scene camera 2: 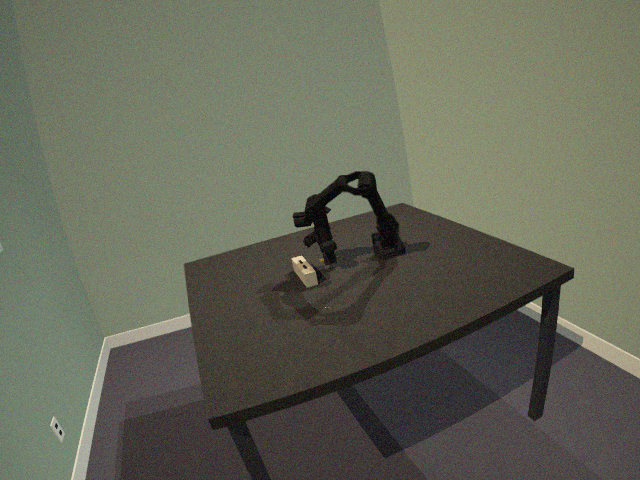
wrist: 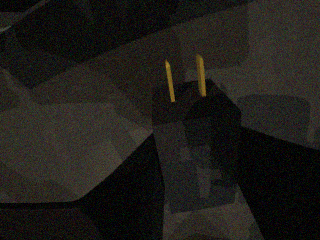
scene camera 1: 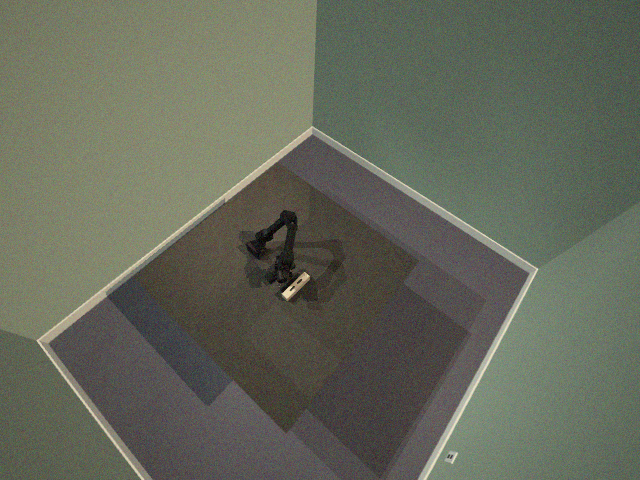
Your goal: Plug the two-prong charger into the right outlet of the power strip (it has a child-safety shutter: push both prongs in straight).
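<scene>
The gripper (wrist: 189, 135) is holding a charger.
</scene>
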